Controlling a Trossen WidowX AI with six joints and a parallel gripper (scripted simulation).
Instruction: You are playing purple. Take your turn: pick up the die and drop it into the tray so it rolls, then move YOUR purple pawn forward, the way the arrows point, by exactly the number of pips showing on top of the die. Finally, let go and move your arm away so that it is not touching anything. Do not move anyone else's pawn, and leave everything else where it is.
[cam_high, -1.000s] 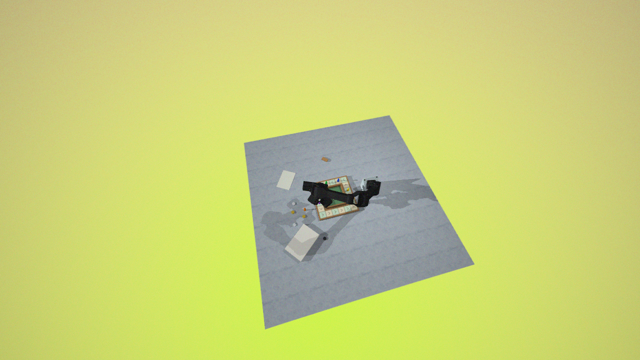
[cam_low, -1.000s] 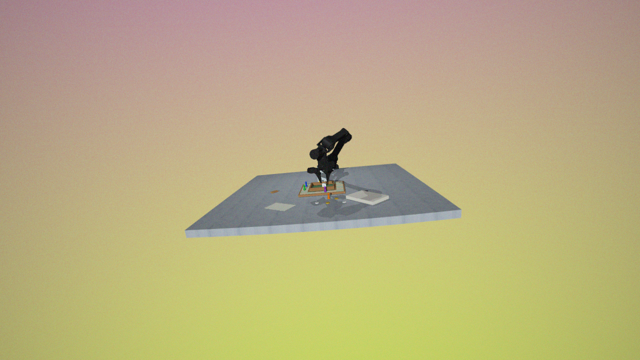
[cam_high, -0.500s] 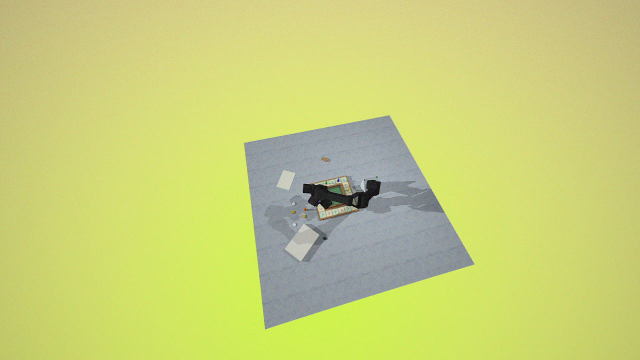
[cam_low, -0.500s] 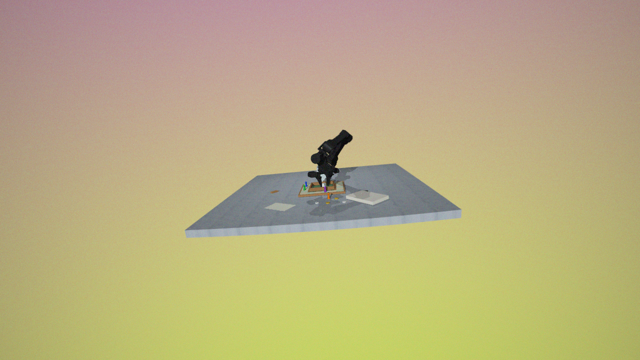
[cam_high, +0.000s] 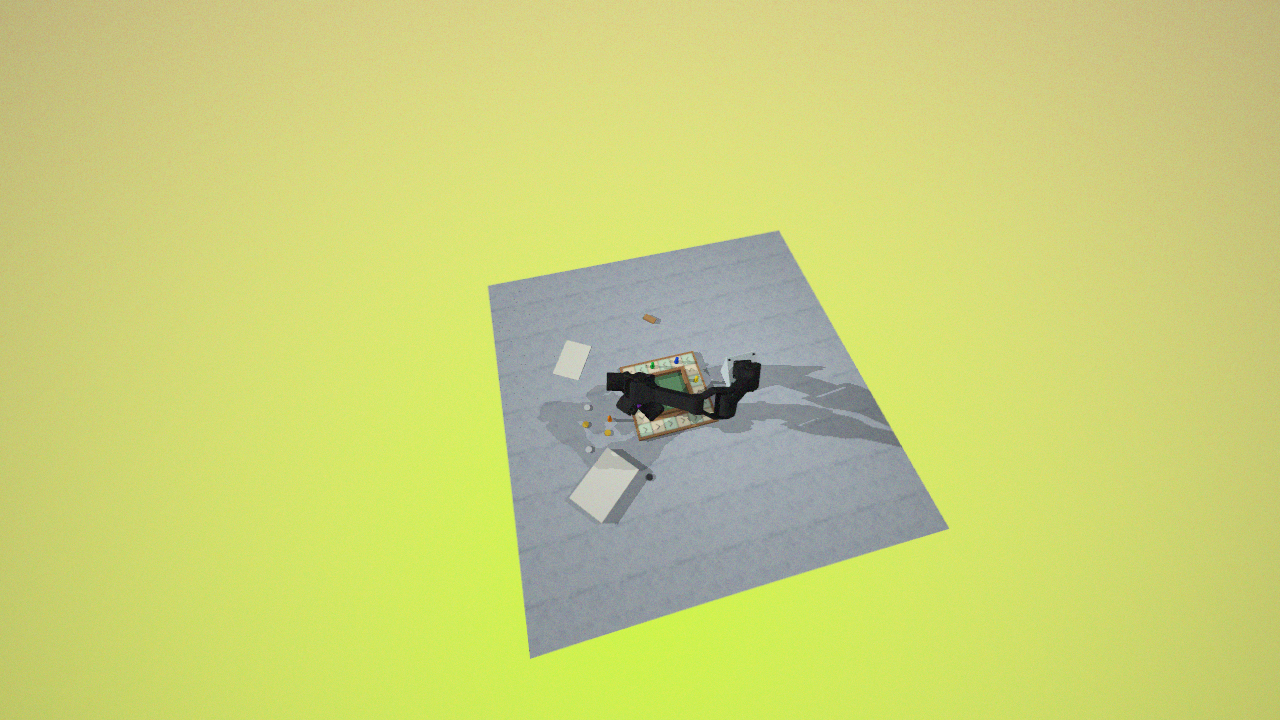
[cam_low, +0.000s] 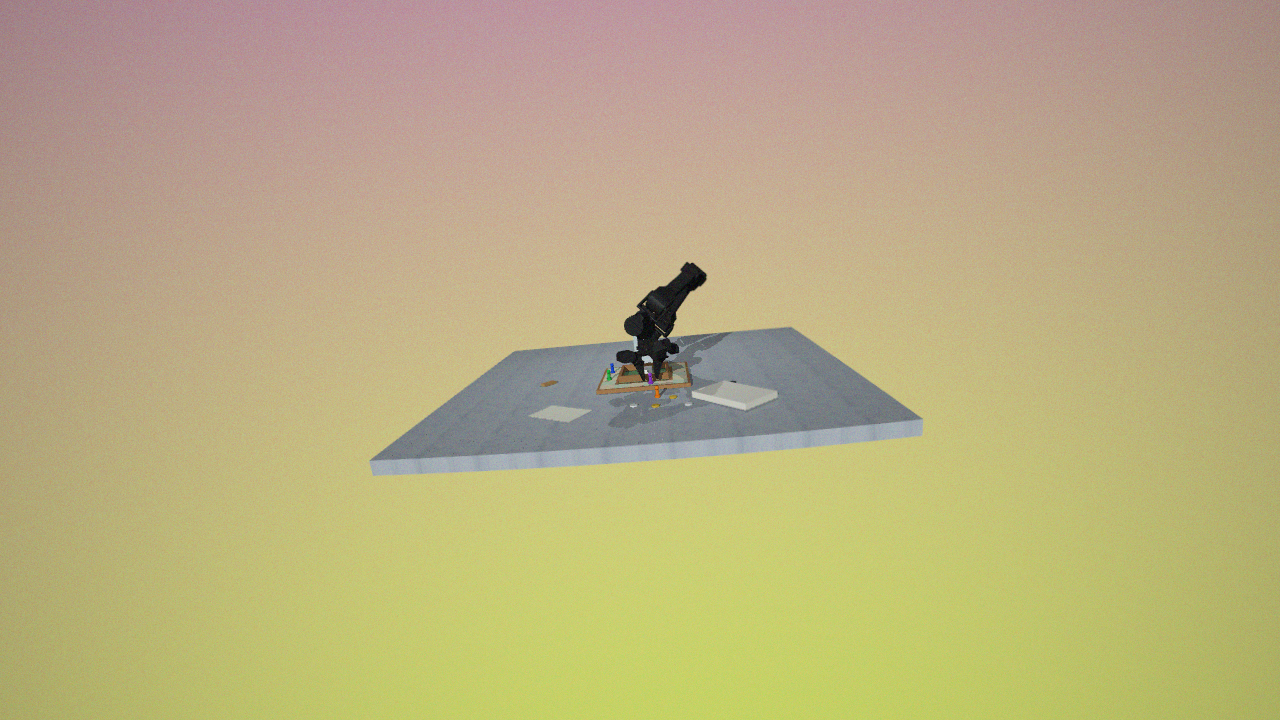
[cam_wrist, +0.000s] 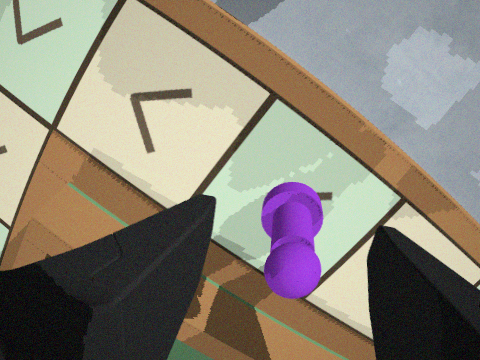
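My gripper tip is now right at the purple pawn. The rest, counted from my gripper tip: white die: 110 mm behind, 20 mm to the right; orange pawn: 110 mm ahead, 30 mm to the left, 10 mm below; green tray: 110 mm behind, 40 mm to the right, 20 mm below.
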